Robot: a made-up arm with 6 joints.
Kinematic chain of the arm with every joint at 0, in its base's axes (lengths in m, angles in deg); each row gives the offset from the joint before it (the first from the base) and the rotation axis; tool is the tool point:
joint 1: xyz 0 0 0.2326 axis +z
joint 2: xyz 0 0 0 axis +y
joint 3: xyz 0 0 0.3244 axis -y
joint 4: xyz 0 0 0 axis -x
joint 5: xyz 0.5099 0 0 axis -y
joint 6: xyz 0 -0.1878 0 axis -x
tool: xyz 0 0 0
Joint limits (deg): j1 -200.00..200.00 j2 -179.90..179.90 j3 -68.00..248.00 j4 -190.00..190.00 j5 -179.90..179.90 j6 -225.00..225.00
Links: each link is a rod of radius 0.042 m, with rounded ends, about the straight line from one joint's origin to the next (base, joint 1, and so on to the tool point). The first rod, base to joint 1, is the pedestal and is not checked.
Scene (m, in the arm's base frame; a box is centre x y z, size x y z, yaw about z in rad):
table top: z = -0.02
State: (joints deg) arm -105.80 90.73 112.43 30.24 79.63 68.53
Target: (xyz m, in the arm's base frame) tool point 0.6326 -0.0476 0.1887
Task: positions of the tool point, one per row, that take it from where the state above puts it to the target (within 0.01 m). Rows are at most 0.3 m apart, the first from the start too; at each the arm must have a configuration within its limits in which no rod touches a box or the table.
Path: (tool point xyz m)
1: -0.4110 -0.5031 0.7218
2: -0.3731 -0.2745 0.8821
3: -0.2474 -0.0505 0.9707
4: -0.0528 0.1257 0.9807
5: 0.1746 0.2248 0.9144
6: 0.3912 0.2378 0.7823
7: 0.5558 0.1762 0.6022
8: 0.6396 0.0685 0.3964
9: 0.6326 -0.0476 0.1887

